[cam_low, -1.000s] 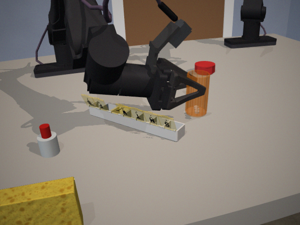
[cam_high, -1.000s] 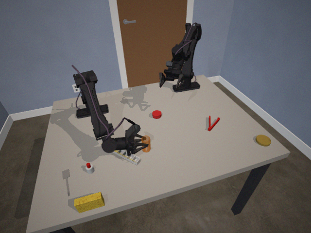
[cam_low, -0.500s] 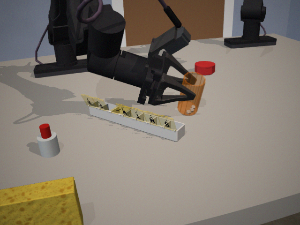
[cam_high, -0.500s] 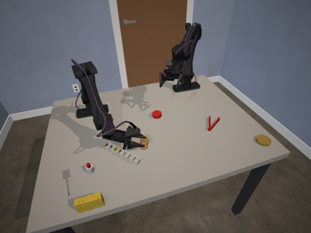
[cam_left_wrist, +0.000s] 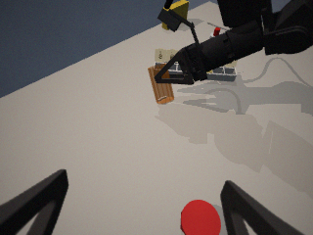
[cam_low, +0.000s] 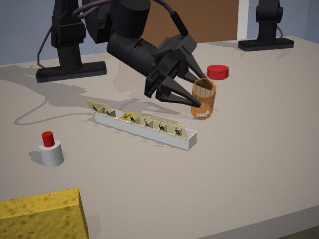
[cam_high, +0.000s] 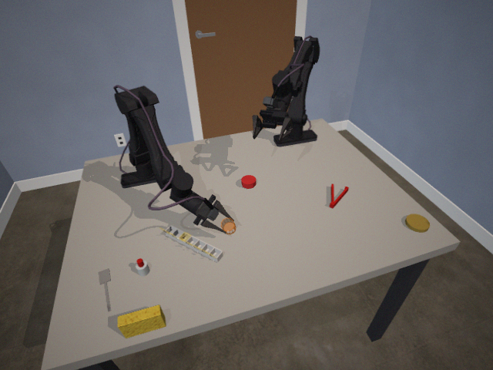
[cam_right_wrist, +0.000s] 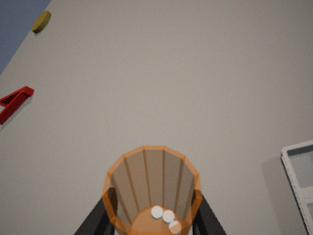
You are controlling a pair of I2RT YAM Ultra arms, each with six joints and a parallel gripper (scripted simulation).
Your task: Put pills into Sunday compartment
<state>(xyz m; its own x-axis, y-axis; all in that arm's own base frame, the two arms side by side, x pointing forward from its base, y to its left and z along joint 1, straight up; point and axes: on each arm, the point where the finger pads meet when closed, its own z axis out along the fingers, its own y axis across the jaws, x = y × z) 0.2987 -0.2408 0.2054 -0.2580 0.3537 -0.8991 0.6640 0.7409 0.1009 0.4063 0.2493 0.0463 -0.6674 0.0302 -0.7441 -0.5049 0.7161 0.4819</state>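
Now: the orange pill bottle 3 cm below my right hand, 2 cm behind it and 1 cm to the left of it. Round my right hand: yellow sponge (29 cm to the right, 19 cm ahead, 3 cm below); red cap (22 cm behind, 17 cm to the left, 5 cm below).
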